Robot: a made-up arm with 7 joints. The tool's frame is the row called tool. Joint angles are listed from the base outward.
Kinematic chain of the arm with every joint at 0, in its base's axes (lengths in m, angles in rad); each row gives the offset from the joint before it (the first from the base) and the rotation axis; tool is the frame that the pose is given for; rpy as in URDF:
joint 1: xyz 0 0 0.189 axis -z
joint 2: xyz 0 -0.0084 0.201 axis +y
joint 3: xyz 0 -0.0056 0.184 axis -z
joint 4: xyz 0 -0.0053 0.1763 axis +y
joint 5: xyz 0 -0.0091 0.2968 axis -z
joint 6: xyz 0 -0.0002 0.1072 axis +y
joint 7: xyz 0 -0.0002 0.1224 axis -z
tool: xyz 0 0 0 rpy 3.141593 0 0
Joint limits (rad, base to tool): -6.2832..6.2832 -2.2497..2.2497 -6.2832..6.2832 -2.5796..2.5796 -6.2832..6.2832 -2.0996..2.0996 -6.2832..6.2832
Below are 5 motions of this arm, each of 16 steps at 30 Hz.
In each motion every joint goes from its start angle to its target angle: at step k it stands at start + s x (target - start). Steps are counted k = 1, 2, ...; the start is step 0. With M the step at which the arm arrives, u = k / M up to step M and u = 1 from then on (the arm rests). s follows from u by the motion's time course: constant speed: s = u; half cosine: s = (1 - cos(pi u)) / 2; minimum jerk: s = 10 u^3 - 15 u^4 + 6 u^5.
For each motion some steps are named. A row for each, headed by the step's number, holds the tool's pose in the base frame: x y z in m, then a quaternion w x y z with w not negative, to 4 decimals.
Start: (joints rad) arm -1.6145 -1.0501 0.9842 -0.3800 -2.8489 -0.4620 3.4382
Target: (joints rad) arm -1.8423 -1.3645 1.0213 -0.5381 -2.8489 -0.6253 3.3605
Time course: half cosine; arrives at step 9
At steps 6, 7, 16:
6: 0.0560 -0.8451 0.5035 0.6319 -0.7535 -0.1500 0.1023
7: 0.0754 -0.8453 0.4637 0.6484 -0.7351 -0.1641 0.1108
16: 0.0921 -0.8436 0.4289 0.6625 -0.7184 -0.1759 0.1183

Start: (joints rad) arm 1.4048 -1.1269 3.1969 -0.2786 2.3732 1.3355 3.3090
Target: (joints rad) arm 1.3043 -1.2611 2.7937 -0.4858 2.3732 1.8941 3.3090
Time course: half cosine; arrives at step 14
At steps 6, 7, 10, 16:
6: -0.0117 0.5839 0.8589 0.4960 -0.4845 -0.7072 0.1384
7: -0.0074 0.5817 0.8452 0.5328 -0.4745 -0.6855 0.1446
10: 0.0029 0.5773 0.8026 0.6292 -0.4516 -0.6111 0.1636
16: 0.0072 0.5754 0.7745 0.6813 -0.4414 -0.5571 0.1752

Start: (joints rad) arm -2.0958 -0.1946 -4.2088 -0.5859 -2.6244 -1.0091 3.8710
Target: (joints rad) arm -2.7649 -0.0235 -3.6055 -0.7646 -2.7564 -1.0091 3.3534
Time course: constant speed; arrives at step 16
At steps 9, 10, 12, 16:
9: -0.1516 -0.1086 1.1815 0.1365 -0.9059 0.3229 0.2375
10: -0.1612 -0.1010 1.1796 0.1358 -0.9156 0.3038 0.2256
12: -0.1820 -0.0876 1.1746 0.1343 -0.9335 0.2645 0.2014
16: -0.2279 -0.0686 1.1601 0.1311 -0.9626 0.1821 0.1518

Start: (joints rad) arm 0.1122 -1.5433 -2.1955 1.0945 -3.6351 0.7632 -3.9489
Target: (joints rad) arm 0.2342 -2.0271 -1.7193 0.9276 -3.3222 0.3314 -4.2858
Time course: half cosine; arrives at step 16
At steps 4, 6, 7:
4: -0.6023 0.4351 0.1904 0.6605 0.1784 0.6814 -0.2600
6: -0.5871 0.4540 0.1624 0.6978 0.2048 0.6390 -0.2507
7: -0.5777 0.4640 0.1464 0.7175 0.2210 0.6133 -0.2453

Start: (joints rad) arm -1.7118 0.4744 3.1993 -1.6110 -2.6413 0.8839 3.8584
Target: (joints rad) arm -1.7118 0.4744 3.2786 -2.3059 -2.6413 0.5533 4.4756
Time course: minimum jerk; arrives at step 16
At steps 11, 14, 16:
11: 0.0311 0.3489 0.2385 0.0549 0.1662 -0.0349 -0.9839
14: 0.0355 0.2996 0.2194 0.1081 0.1527 -0.0754 -0.9794
16: 0.0359 0.2947 0.2178 0.1132 0.1511 -0.0793 -0.9788

